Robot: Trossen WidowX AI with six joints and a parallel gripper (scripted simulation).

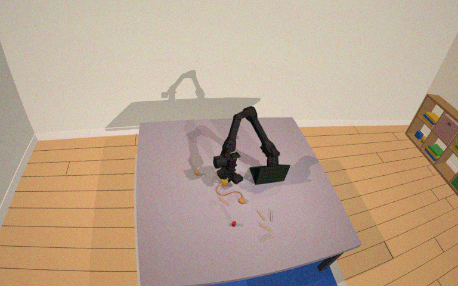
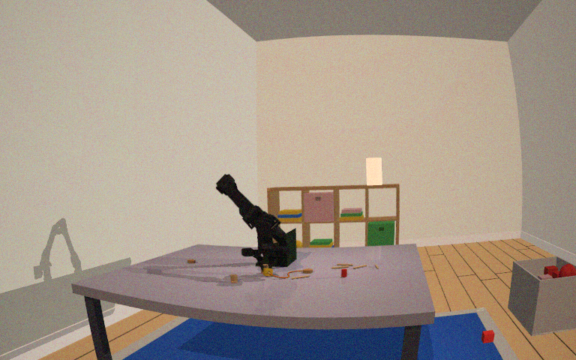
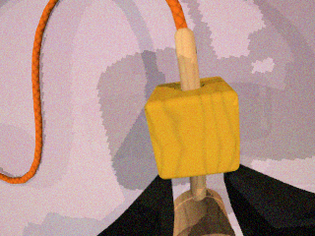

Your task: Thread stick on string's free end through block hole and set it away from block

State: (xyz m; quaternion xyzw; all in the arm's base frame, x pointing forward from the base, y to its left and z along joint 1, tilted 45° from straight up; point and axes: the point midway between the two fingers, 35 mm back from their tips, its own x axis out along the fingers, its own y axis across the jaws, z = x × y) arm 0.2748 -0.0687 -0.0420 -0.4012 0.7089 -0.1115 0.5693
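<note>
Now: the yellow block 2 cm ahead of my gripper tip and 1 cm to the left of it. Also, from my gripper tip: wooden cylinder 3 cm behind, 1 cm to the right, 1 cm above; then red piece 5 cm ahead, 32 cm to the left.
</note>
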